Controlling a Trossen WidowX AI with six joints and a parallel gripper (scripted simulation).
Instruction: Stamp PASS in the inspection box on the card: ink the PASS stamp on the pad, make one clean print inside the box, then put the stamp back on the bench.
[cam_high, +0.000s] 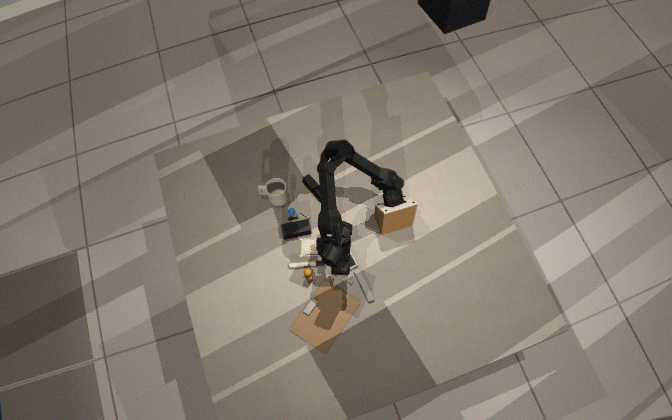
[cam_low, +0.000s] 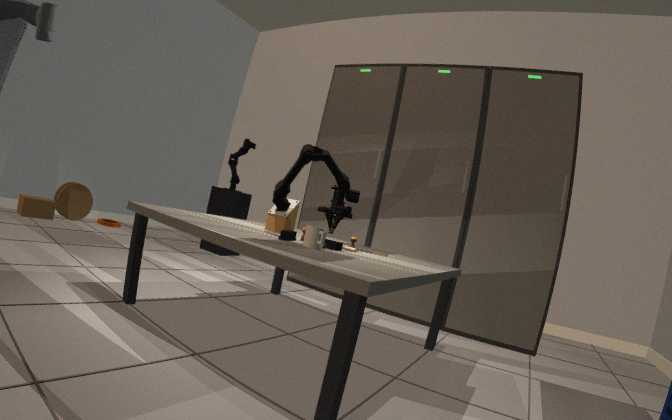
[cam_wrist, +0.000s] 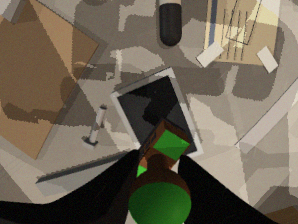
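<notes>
Now: gripper tip 70 mm above the ink pad. The rest, counted from my gripper tip: orange stamp 130 mm ahead, 10 mm to the right, 60 mm below; white marker 100 mm ahead, 60 mm to the right, 70 mm below; green-knobbed stamp right at my gripper tip.
</notes>
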